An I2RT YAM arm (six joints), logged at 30 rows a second.
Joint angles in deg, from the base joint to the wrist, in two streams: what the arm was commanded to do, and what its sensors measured. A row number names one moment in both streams.
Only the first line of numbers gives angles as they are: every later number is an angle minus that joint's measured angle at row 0.
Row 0, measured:
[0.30 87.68 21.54 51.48 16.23 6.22]
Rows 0 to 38, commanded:
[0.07 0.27 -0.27 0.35 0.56 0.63]
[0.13 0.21 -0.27 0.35 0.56 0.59]
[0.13 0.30 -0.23 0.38 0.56 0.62]
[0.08 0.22 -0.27 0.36 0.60 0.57]
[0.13 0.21 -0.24 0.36 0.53 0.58]
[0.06 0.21 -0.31 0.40 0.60 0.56]
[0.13 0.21 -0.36 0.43 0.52 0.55]
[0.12 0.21 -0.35 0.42 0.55 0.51]
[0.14 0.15 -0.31 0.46 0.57 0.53]
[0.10 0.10 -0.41 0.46 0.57 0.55]
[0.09 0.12 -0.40 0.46 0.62 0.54]
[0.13 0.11 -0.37 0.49 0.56 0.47]
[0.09 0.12 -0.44 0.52 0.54 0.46]
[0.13 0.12 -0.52 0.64 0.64 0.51]
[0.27 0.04 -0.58 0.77 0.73 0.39]
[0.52 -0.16 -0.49 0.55 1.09 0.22]
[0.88 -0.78 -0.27 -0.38 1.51 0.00]
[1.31 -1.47 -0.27 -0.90 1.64 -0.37]
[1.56 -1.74 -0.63 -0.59 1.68 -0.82]
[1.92 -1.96 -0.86 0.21 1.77 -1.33]
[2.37 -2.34 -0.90 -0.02 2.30 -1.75]
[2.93 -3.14 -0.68 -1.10 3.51 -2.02]
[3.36 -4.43 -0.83 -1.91 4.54 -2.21]
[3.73 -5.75 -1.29 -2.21 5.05 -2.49]
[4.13 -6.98 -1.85 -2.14 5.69 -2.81]
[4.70 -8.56 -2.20 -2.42 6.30 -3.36]
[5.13 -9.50 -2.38 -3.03 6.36 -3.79]
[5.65 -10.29 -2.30 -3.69 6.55 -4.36]
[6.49 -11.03 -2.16 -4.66 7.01 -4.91]
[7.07 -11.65 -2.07 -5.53 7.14 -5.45]
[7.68 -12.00 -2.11 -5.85 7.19 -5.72]
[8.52 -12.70 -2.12 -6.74 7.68 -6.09]
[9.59 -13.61 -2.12 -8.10 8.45 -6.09]
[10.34 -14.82 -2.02 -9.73 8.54 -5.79]
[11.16 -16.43 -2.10 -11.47 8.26 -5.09]
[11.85 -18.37 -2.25 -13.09 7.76 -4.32]
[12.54 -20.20 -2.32 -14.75 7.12 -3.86]
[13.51 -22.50 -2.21 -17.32 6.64 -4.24]
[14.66 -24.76 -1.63 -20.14 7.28 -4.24]
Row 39, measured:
[12.65 -19.69 -1.99 -13.15 6.67 -4.55]
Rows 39 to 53, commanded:
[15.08 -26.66 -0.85 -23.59 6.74 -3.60]
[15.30 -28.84 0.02 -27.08 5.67 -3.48]
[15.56 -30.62 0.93 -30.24 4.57 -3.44]
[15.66 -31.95 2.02 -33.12 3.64 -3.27]
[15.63 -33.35 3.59 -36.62 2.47 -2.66]
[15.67 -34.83 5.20 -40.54 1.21 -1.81]
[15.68 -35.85 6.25 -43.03 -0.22 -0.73]
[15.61 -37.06 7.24 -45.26 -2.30 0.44]
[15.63 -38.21 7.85 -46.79 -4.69 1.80]
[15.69 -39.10 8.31 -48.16 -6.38 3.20]
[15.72 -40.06 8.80 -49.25 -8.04 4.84]
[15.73 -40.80 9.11 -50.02 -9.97 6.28]
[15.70 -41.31 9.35 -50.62 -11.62 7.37]
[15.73 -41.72 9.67 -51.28 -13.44 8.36]
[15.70 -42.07 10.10 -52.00 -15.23 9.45]
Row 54, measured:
[15.45 -40.94 8.20 -45.55 -7.50 4.17]
